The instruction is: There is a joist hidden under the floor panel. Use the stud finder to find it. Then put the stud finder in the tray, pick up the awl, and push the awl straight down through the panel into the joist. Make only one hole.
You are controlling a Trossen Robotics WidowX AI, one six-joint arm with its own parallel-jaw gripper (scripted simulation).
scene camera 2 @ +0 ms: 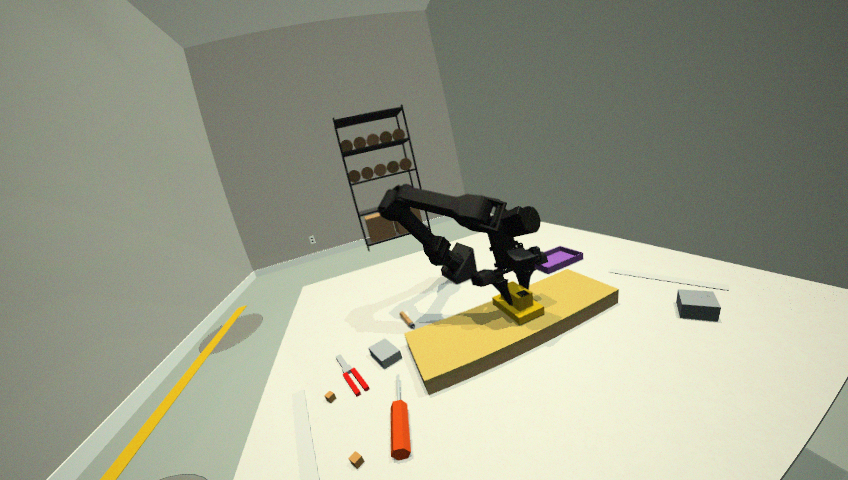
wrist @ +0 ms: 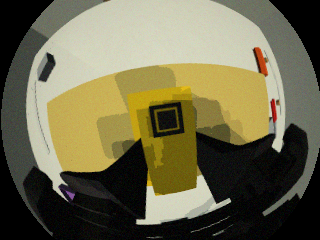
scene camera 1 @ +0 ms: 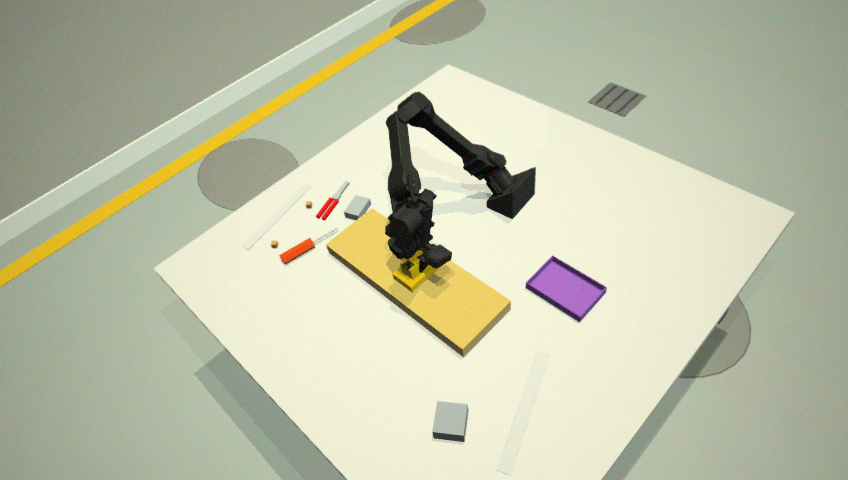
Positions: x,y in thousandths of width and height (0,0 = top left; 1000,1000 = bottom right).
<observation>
In view: the gripper (scene camera 2: 611,630), a yellow stud finder (scene camera 2: 620,645), a grey block (scene camera 1: 531,882) and a purple tray (scene camera 1: 665,597).
The yellow stud finder is seen too in scene camera 1 (scene camera 1: 482,574). The gripper shows as well in the wrist view (wrist: 520,569) and in scene camera 1 (scene camera 1: 490,557). The purple tray also shows in scene camera 2 (scene camera 2: 661,536).
</observation>
